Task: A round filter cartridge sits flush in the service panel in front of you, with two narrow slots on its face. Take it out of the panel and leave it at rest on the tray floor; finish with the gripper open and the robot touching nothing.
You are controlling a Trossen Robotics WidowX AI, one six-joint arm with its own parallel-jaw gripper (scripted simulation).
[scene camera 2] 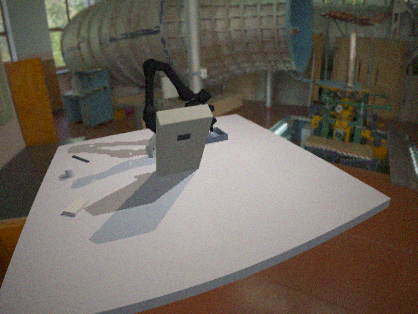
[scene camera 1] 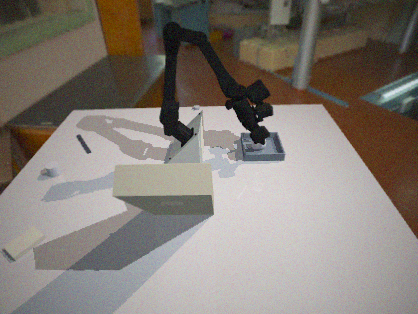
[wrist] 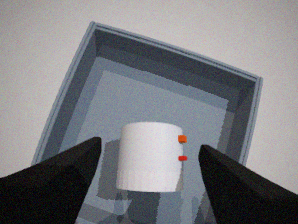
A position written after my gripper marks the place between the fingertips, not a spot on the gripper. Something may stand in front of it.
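Observation:
Visible: a service panel [scene camera 1: 186, 188], a round filter cartridge [wrist: 150, 157] and a tray [scene camera 1: 274, 151]. The wrist view also shows the tray [wrist: 117, 77]. My gripper [scene camera 1: 260, 139] is open and holds nothing; the wrist view likewise includes the gripper [wrist: 151, 147].

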